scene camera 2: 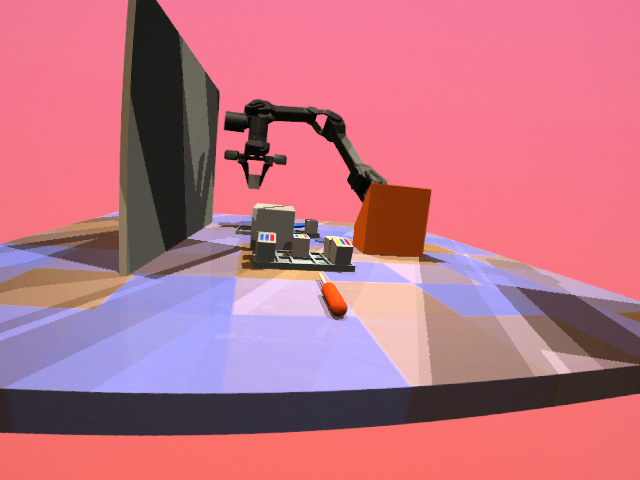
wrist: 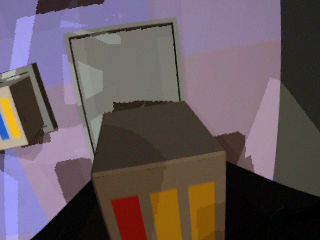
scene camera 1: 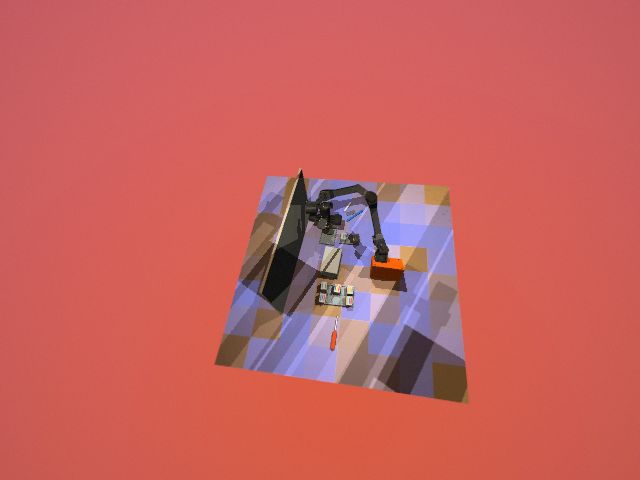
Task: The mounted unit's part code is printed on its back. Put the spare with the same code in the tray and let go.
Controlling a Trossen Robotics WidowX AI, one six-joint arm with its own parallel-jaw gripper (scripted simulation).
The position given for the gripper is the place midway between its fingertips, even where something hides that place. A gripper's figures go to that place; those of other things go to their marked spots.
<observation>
The gripper (scene camera 2: 254, 185) is 108 cm from the lens. A spare rack (scene camera 2: 316, 261): 69 cm from the lens.
</observation>
